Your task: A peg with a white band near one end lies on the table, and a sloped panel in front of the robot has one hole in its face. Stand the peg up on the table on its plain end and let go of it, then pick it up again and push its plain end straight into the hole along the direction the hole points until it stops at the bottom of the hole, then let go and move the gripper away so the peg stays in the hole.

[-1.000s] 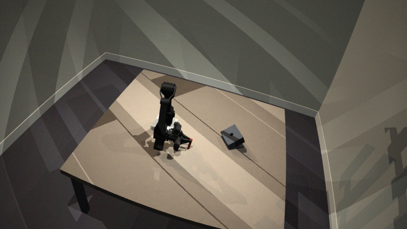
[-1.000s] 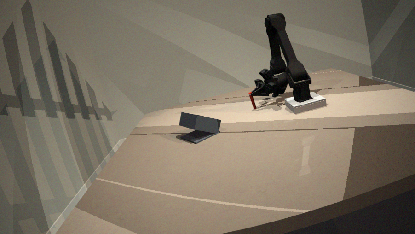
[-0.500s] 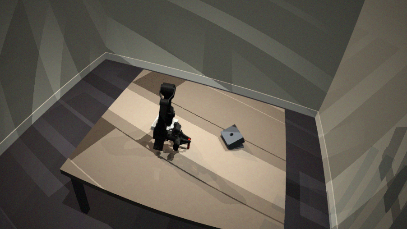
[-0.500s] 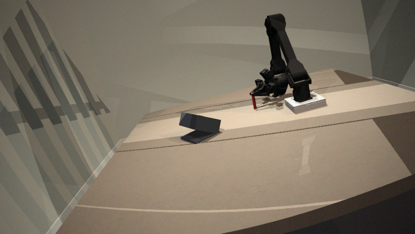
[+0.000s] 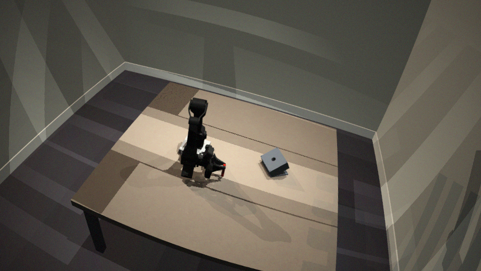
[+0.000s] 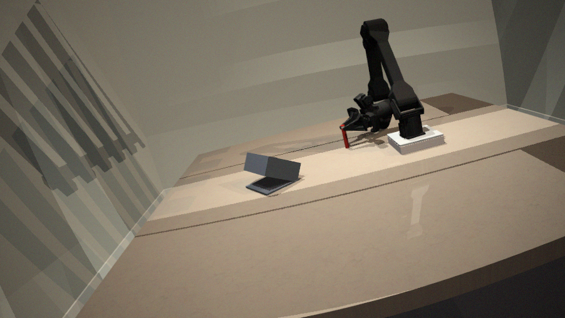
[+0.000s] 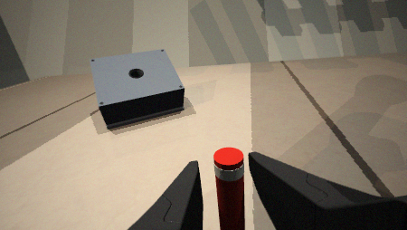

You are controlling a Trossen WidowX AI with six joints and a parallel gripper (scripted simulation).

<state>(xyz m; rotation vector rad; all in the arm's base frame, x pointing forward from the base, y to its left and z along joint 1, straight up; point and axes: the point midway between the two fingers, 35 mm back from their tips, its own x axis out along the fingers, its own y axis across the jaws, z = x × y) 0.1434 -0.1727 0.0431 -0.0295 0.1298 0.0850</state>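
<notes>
Right now the red peg is 10 mm behind my gripper tip and 10 mm below it. The rest, counted from my gripper tip: dark flat foot 280 mm ahead, 140 mm to the left, 70 mm below; then sloped panel 260 mm ahead, 130 mm to the left, 20 mm below.
</notes>
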